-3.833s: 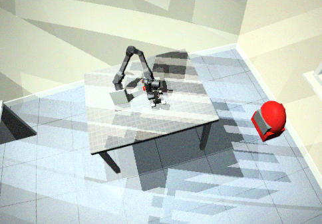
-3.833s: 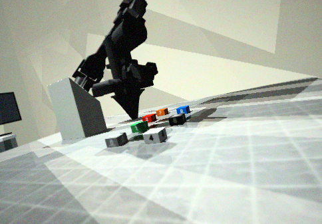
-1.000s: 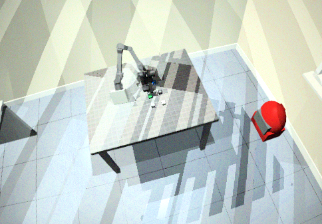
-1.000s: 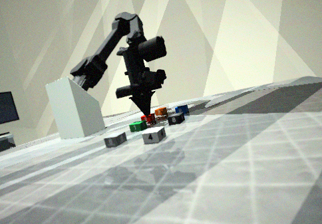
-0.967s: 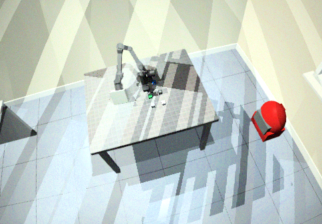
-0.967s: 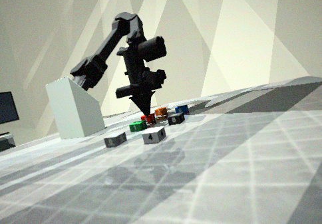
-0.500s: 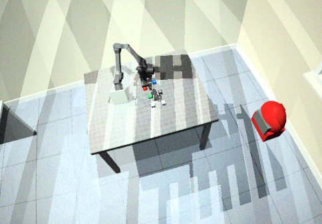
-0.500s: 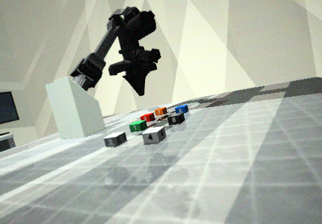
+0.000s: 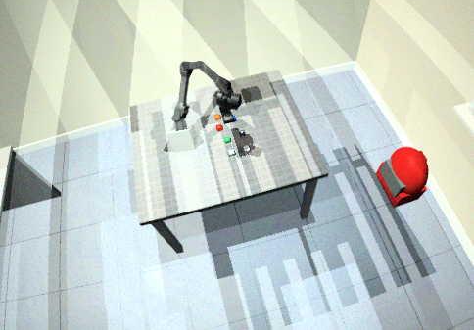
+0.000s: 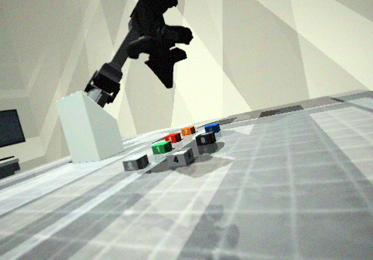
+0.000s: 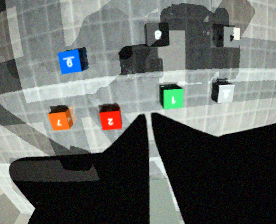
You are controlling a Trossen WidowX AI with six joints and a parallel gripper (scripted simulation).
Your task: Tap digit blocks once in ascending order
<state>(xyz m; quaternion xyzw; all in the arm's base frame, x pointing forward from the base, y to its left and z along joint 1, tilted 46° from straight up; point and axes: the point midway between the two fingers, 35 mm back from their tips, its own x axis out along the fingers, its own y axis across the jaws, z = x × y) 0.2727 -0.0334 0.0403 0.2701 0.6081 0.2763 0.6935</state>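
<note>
Now: gripper tip 70 mm short of the white block marked 4, 150 mm to the left of it and 130 mm above it. The rest, counted from my gripper tip: red block: 60 mm behind, 50 mm to the left, 130 mm below; green block: 30 mm behind, 60 mm to the right, 130 mm below; black block: 70 mm ahead, 30 mm to the right, 130 mm below.
</note>
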